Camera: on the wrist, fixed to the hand. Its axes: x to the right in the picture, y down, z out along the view.
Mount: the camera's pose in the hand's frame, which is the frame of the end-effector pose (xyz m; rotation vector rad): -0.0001 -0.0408 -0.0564 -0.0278 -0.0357 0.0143
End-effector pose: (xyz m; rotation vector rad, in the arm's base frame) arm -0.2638 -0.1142 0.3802 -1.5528 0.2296 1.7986
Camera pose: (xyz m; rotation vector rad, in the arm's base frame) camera -0.1943 -0.1174 0.3791 -1.5405 0.1999 1.8462
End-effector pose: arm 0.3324 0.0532 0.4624 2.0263 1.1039 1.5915
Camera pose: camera 0.2652 0.0683 0.4527 2.0410 1.0510 1.5627
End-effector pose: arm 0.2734 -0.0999 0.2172 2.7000 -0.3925 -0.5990
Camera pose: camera 0.3065 -0.0478 0.2494 2.6611 -0.4094 -0.6447
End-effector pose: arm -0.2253 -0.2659 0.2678 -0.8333 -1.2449 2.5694
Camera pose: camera -0.1978 -0.2020 0.2711 -0.8079 -1.2921 2.5949
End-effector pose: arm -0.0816 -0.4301 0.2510 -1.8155 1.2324 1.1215
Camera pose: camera -0.0273 -0.4653 0.2766 -1.8021 1.2166 1.1795
